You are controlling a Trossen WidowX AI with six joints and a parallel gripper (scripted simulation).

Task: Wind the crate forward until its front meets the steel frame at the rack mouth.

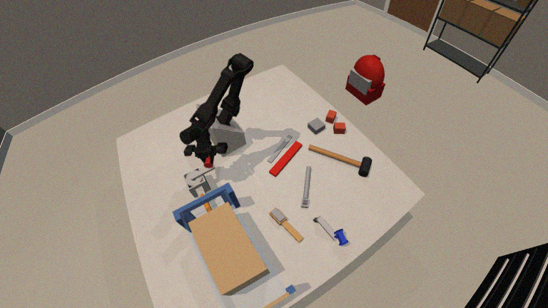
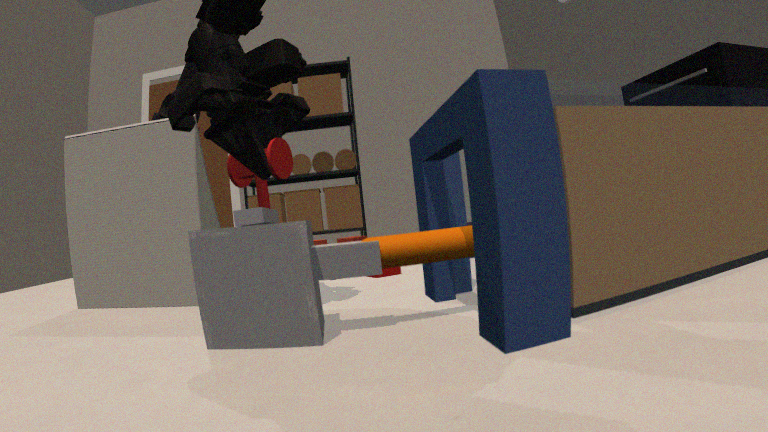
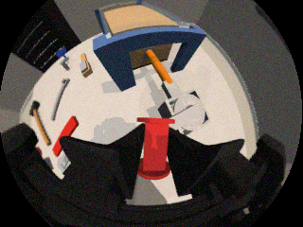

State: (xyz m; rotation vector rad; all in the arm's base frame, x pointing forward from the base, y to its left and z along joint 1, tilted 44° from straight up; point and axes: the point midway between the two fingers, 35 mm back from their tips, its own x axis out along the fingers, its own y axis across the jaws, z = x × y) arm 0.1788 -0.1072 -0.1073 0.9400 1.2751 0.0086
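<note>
The red-knobbed crank lies 3 cm to the right of my gripper tip, 3 cm below it and 1 cm behind it. From my gripper tip the other things lie so: grey winch: 10 cm to the right, 10 cm below, 3 cm behind; red knob: 2 cm behind, 1 cm to the left; blue steel frame: 15 cm ahead, 9 cm to the right, 3 cm below.
</note>
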